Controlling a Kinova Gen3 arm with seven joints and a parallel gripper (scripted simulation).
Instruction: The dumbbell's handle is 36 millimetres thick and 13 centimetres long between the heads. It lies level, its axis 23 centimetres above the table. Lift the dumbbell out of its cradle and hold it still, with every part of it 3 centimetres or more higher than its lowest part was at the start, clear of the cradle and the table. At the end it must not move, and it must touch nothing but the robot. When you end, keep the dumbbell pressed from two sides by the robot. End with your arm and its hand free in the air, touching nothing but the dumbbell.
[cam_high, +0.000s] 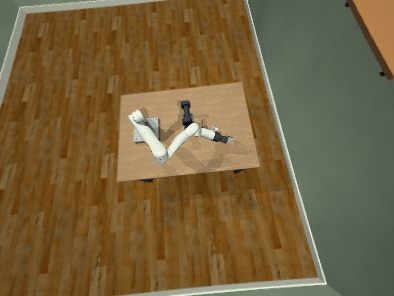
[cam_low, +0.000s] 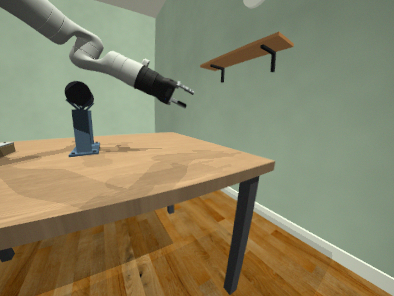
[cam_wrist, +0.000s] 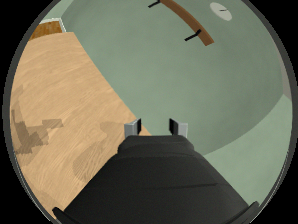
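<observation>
Right now the dumbbell is 370 mm behind my hand, 240 mm to the left of it and 10 mm above it. The rest, counted from my hand: blue cradle (370 mm behind, 240 mm to the left, 120 mm below).
</observation>
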